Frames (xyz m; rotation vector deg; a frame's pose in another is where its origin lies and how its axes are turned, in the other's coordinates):
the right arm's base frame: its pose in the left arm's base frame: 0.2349 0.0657 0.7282 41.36 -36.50 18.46
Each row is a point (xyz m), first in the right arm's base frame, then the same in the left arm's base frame.
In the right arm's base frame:
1: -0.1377 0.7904 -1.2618
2: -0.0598 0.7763 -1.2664
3: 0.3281 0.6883 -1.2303
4: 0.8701 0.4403 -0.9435
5: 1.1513 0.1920 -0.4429
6: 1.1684 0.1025 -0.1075
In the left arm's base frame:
1: 0.2877 1.5025 0.3177
2: 0.3562 1.5003 0.3577
3: 0.6803 1.4351 0.5817
4: 1.0925 1.0897 0.9669
5: 1.2138 0.5796 1.3080
6: 1.1269 0.2826 1.4661

